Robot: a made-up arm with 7 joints.
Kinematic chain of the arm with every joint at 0, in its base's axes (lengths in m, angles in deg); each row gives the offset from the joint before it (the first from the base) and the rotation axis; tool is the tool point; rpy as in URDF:
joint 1: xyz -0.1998 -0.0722 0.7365 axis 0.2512 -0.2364 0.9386
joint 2: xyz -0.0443 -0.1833 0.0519 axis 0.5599 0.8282 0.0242
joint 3: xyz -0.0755 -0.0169 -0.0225 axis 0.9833 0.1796 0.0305
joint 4: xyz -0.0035 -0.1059 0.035 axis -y
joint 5: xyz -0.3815 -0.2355 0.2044 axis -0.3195 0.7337 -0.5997
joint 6: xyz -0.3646 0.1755 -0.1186 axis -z
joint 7: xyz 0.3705 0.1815 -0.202 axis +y
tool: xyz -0.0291 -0.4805 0.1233 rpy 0 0 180
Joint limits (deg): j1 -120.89..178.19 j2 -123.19..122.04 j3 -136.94..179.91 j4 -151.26..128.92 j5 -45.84..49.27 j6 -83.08..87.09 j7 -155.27..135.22
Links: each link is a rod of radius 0.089 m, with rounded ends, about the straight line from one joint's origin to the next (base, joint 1, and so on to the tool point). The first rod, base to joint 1, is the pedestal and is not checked.
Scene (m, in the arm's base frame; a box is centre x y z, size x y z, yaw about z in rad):
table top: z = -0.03
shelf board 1: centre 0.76 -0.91 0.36 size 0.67 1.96 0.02 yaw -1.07
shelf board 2: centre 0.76 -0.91 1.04 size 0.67 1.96 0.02 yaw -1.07
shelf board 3: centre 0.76 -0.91 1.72 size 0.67 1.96 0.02 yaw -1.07
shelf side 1: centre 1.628 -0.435 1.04 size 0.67 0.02 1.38 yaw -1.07
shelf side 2: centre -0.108 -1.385 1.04 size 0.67 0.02 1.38 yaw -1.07
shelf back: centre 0.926 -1.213 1.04 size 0.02 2 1.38 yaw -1.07
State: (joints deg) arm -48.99 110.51 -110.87 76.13 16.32 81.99 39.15
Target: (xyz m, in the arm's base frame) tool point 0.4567 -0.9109 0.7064
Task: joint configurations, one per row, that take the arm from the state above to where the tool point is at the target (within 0.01 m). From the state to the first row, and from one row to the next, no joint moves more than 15 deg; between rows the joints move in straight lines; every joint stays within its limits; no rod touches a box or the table.
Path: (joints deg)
1: -51.03 105.71 -106.75 84.38 15.29 69.29 39.32
2: -53.07 100.91 -102.63 92.64 14.26 56.59 39.49
3: -55.10 96.10 -98.52 100.89 13.23 43.89 39.65
4: -57.14 91.30 -94.40 109.15 12.20 31.19 39.82
5: -59.18 86.50 -90.28 117.40 11.17 18.49 39.99
6: -47.61 94.83 -101.14 116.30 -0.18 20.69 41.79
7: -36.03 103.16 -112.00 115.20 -11.52 22.88 43.60
8: -24.46 111.49 -122.86 114.10 -22.87 25.08 45.40
9: -12.89 119.82 -133.72 113.00 -34.21 27.27 47.21
10: -12.55 113.06 -134.80 108.88 -26.71 39.86 46.11
11: -12.21 106.29 -135.87 104.76 -19.20 52.44 45.02
12: -11.87 99.53 -136.94 100.63 -11.70 65.02 43.92

